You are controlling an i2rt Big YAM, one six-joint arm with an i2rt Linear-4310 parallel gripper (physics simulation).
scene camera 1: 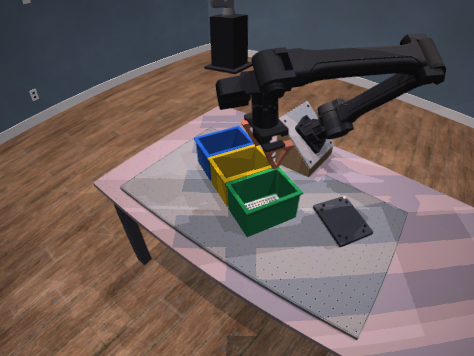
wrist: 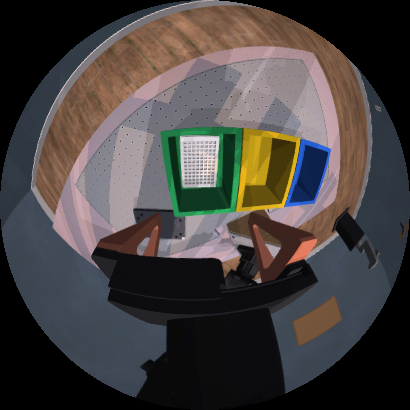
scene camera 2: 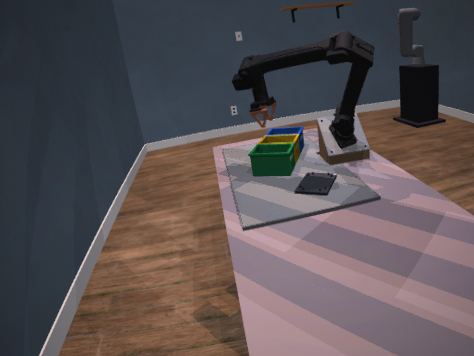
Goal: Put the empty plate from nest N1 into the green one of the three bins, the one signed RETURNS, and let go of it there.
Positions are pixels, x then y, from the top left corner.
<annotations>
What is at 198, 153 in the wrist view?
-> A white plate.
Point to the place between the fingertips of my gripper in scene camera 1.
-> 266, 156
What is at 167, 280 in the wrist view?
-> My gripper.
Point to a dark nest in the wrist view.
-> At 170, 227
</annotations>
